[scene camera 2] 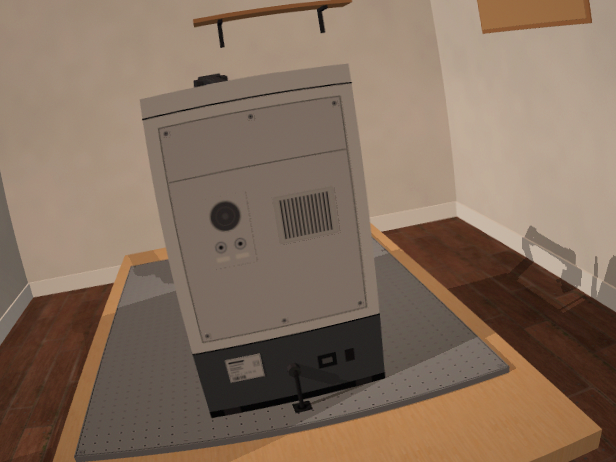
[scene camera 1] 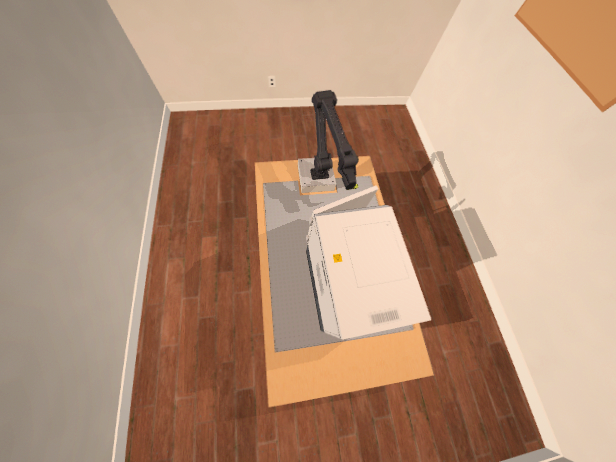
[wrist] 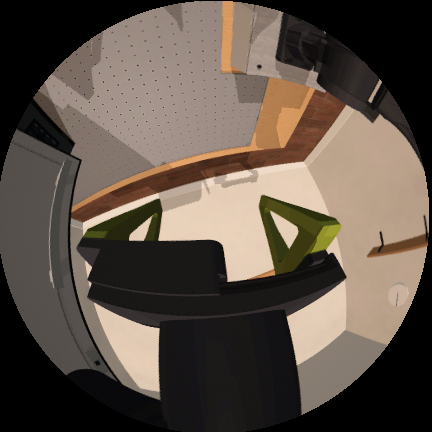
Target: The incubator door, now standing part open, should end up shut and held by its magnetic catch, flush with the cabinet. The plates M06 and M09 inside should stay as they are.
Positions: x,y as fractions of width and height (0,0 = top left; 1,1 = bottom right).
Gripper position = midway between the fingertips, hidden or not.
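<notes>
Gripper (wrist: 0.49,0.47) open, holding nothing. Incubator (wrist: 0.11,0.42), also (scene camera 1: 0.59,0.61), also (scene camera 2: 0.42,0.39).
</notes>
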